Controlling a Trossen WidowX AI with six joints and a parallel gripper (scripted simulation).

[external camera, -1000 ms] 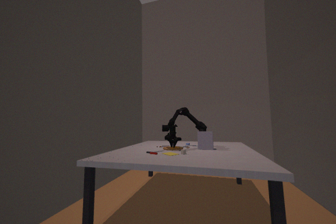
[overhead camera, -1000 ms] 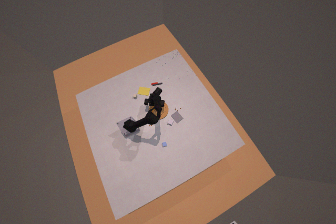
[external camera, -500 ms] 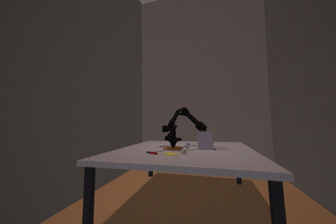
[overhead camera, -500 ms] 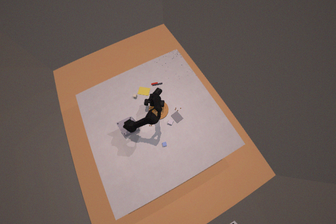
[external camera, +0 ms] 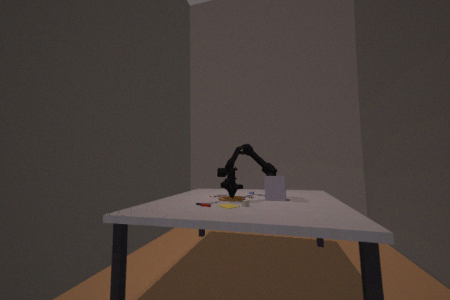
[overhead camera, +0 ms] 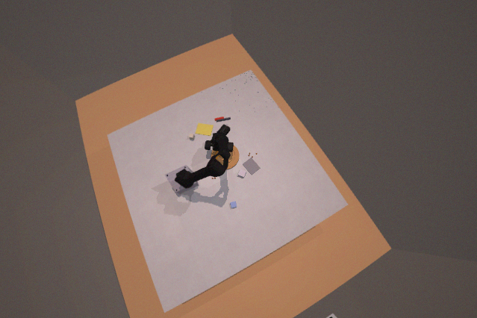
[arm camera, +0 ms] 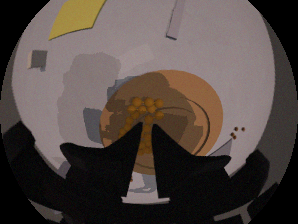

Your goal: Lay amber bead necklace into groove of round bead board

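Right now the round bead board is 5 cm to the right of my gripper tip, 1 cm below it and 1 cm ahead of it. Round my gripper tip: cream cube (21 cm to the left, 13 cm behind); then thin grey bar (12 cm to the left, 11 cm ahead, 1 cm below); then yellow pad (22 cm to the left, 2 cm behind, 1 cm below).
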